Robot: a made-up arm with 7 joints.
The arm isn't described. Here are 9 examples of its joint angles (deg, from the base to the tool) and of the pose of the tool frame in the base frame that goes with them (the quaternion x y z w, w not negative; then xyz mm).
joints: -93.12 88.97 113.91 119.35 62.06 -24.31 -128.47
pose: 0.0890 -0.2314 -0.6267 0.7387 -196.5 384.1 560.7
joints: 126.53 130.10 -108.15 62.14 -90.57 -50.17 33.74
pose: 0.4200 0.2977 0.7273 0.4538 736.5 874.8 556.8
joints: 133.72 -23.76 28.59 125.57 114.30 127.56 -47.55
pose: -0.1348 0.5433 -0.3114 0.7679 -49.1 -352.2 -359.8
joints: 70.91 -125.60 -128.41 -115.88 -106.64 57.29 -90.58
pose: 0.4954 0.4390 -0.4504 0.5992 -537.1 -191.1 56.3
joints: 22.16 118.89 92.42 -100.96 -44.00 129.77 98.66
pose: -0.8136 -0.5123 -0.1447 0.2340 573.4 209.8 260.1
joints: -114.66 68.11 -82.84 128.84 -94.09 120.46 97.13
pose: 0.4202 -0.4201 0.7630 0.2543 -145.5 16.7 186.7
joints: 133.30 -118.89 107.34 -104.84 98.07 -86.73 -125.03
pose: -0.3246 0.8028 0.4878 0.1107 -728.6 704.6 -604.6
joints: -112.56 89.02 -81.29 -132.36 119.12 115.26 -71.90
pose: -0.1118 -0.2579 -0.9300 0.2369 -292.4 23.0 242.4
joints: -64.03 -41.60 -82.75 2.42 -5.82 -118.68 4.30
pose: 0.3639 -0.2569 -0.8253 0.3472 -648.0 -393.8 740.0
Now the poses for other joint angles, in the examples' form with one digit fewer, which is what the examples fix.
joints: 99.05 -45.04 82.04 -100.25 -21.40 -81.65 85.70
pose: -0.090 0.677 0.417 0.600 255 1056 148
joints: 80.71 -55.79 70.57 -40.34 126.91 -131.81 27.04
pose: 0.084 0.505 -0.147 0.846 825 41 455
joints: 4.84 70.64 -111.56 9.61 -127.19 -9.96 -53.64
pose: 0.981 0.136 0.042 0.134 -93 556 -679
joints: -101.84 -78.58 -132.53 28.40 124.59 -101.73 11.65
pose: 0.424 0.405 0.275 0.762 1435 74 221
